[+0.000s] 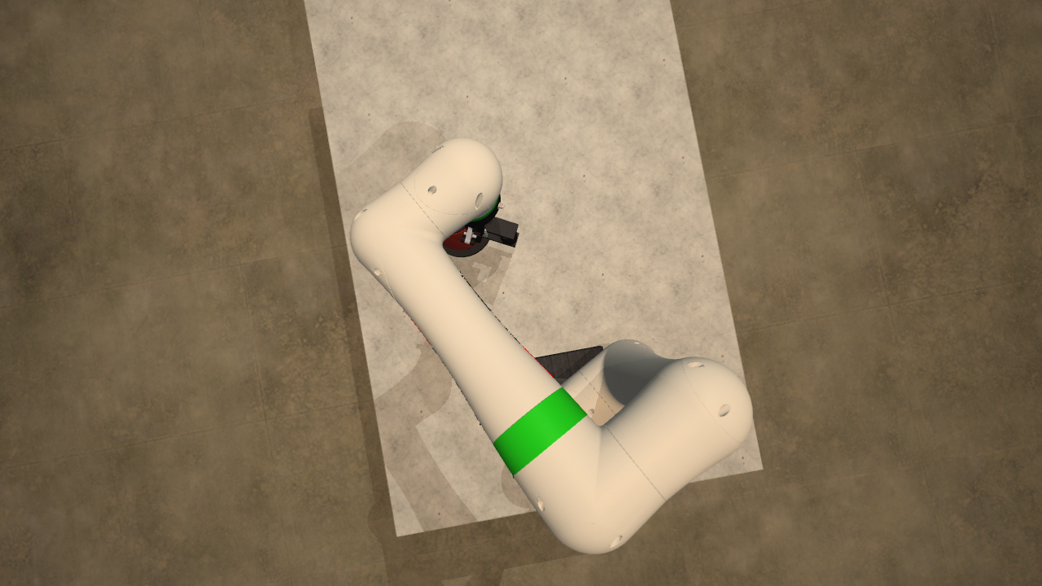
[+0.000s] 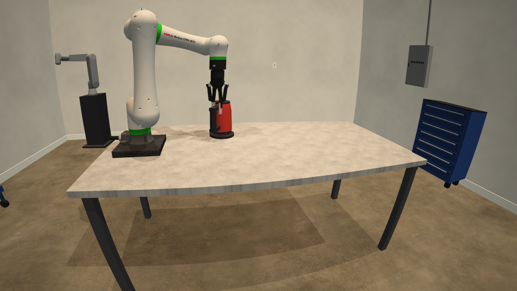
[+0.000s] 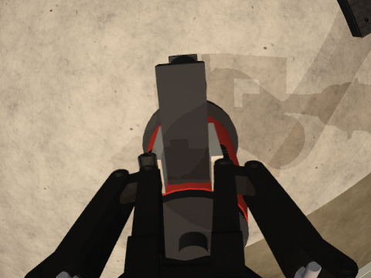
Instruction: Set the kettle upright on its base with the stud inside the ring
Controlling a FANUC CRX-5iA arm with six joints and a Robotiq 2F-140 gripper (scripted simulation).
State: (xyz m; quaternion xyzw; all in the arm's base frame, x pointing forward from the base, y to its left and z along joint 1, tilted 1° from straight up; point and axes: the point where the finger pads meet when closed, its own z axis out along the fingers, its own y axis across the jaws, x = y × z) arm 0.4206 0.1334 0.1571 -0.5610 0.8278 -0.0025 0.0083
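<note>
Right now my hand is 60 mm above the red kettle, 30 mm to the right of it and 10 mm short of it. Also, from my hand: round black base (170 mm below, 60 mm to the left, 30 mm ahead).
</note>
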